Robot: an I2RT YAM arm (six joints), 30 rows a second.
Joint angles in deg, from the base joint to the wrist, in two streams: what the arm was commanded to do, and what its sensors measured. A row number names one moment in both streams.
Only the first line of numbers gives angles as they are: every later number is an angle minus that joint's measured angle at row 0.
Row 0, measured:
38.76, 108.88, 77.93, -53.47, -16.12, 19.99
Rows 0 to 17, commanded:
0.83, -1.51, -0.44, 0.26, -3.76, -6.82
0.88, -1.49, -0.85, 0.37, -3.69, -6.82
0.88, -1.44, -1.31, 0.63, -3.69, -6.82
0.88, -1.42, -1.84, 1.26, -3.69, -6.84
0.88, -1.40, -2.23, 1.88, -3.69, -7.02
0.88, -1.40, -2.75, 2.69, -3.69, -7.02
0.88, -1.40, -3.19, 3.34, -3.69, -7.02
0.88, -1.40, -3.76, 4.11, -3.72, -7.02
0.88, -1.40, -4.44, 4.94, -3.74, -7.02
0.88, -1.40, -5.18, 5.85, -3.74, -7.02
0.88, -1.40, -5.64, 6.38, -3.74, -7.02
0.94, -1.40, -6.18, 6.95, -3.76, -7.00
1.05, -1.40, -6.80, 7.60, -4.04, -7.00
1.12, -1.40, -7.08, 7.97, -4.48, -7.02
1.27, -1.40, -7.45, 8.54, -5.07, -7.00
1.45, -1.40, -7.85, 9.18, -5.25, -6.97
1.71, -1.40, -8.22, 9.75, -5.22, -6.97
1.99, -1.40, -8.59, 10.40, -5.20, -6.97
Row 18, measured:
0.90, -0.02, -7.39, 9.09, -4.02, -6.52
